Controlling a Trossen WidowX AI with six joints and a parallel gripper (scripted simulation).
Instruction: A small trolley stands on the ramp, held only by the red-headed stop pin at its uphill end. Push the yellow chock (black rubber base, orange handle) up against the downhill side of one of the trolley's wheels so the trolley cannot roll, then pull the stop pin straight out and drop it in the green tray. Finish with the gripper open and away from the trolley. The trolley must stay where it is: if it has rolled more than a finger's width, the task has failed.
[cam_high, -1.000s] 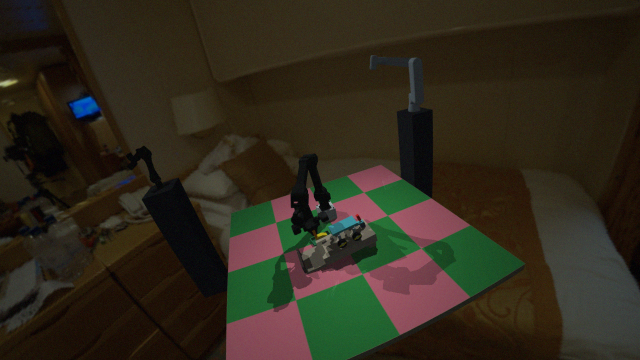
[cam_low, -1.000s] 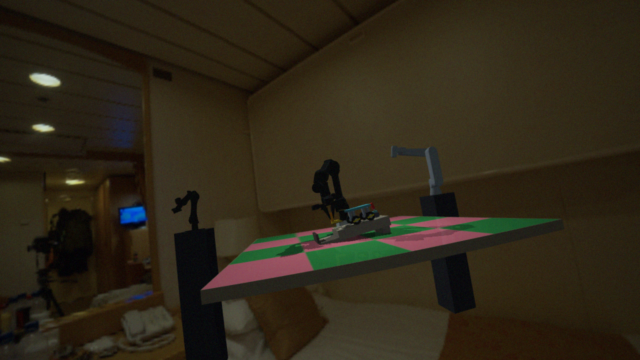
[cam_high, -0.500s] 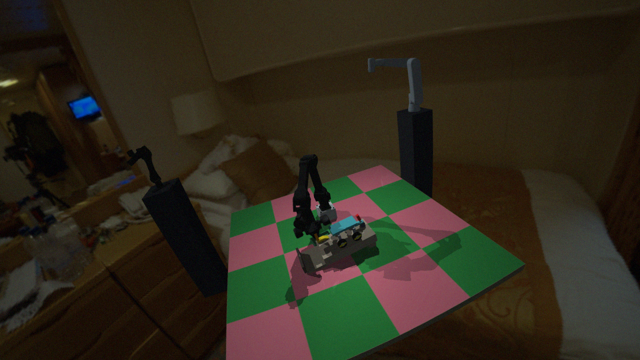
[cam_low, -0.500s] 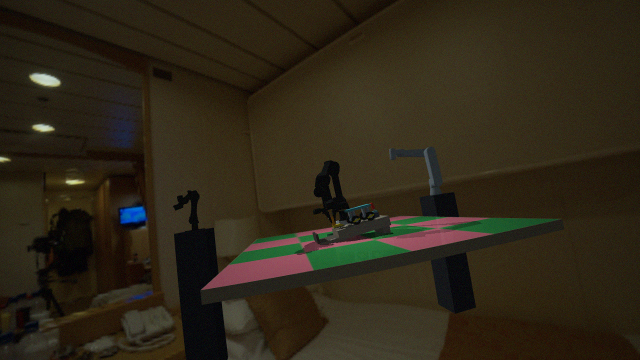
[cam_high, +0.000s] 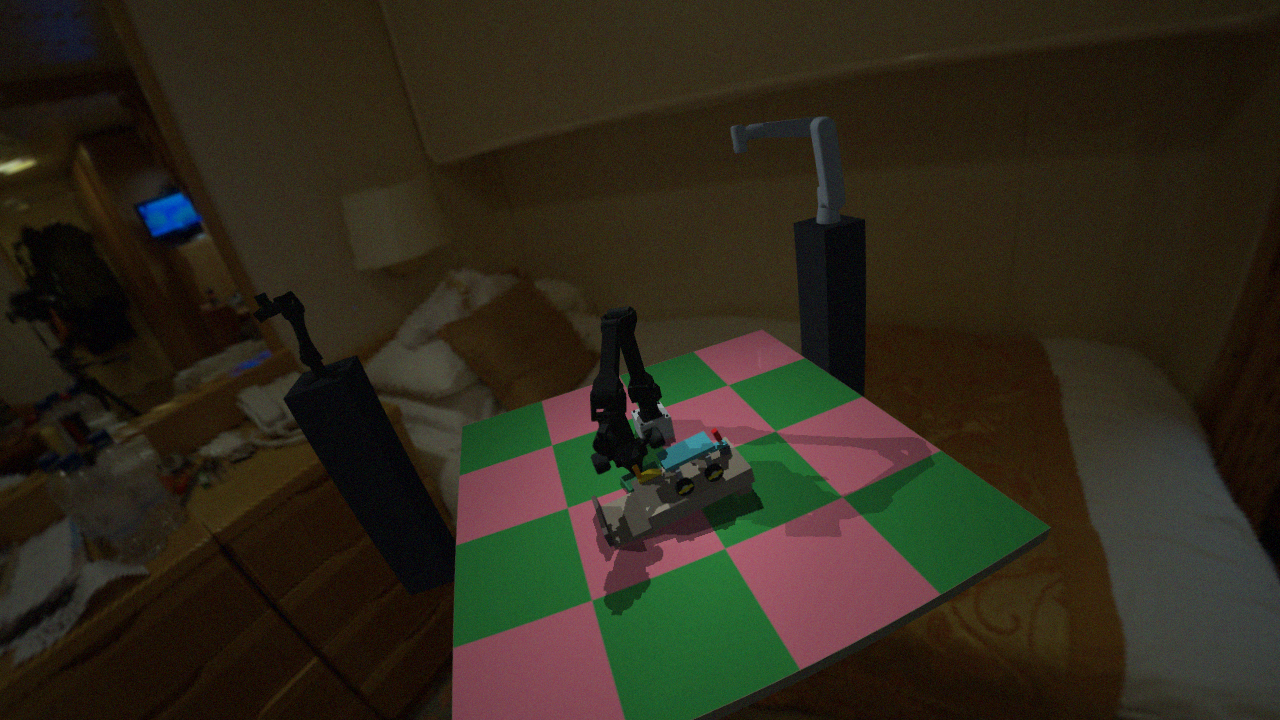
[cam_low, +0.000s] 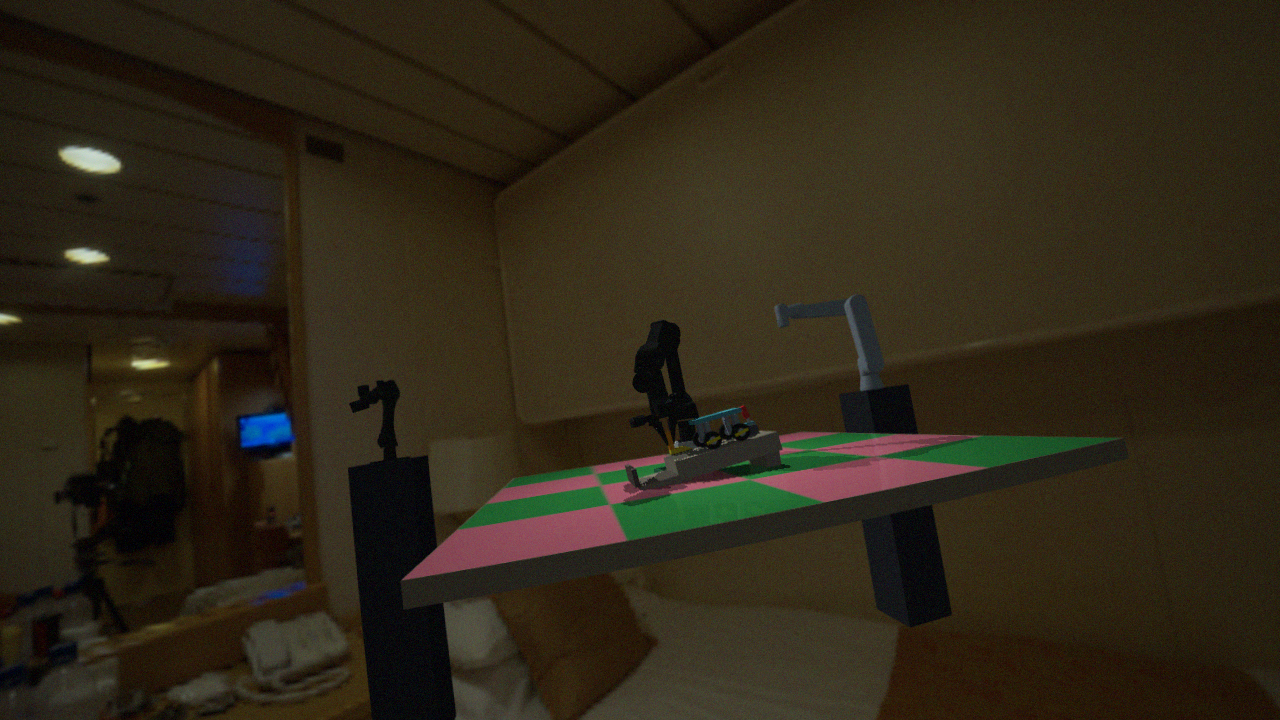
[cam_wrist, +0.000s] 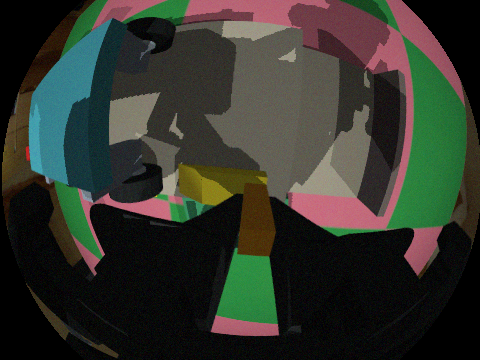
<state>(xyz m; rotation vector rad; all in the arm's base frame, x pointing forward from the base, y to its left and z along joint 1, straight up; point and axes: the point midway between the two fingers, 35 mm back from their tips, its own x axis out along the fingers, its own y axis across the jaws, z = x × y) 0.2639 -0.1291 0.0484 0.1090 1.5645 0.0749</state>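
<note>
My gripper tip is 4 cm short of the red-headed stop pin, 22 cm to the right of it and 4 cm below it. Round my gripper tip: ramp: 6 cm ahead, 12 cm to the left, 4 cm below; green tray: 7 cm behind, 2 cm to the left, 10 cm below; yellow chock: 2 cm to the left, 1 cm below.
</note>
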